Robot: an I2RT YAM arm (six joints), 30 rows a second.
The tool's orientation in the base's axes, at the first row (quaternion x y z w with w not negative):
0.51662 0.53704 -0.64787 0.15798
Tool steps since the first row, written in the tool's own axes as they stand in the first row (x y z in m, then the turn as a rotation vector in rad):
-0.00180 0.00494 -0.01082 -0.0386 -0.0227 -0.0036
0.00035 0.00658 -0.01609 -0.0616 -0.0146 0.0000
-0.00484 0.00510 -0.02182 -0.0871 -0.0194 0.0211
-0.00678 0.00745 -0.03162 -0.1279 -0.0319 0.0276
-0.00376 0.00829 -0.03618 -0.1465 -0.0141 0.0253
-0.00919 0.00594 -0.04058 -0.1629 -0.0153 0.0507
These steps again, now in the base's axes. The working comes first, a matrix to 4 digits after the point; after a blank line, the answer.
The tool's axes in the first row as the columns of a matrix, in the base's axes (used below as rounded here):
-0.4163 0.7596 -0.4997
0.3502 -0.3733 -0.8591
-0.8391 -0.5326 -0.1106

0.00991 0.00682 0.00008 0.0006 -0.0020 0.0449
0.01289 0.01149 -0.00202 0.0146 -0.0161 0.0595
0.01679 0.01515 0.00376 0.0110 -0.0414 0.0811
0.02428 0.02201 0.00522 0.0152 -0.0566 0.1213
0.02594 0.02667 0.00274 0.0376 -0.0678 0.1276
0.02862 0.02943 0.00904 0.0309 -0.0949 0.1392

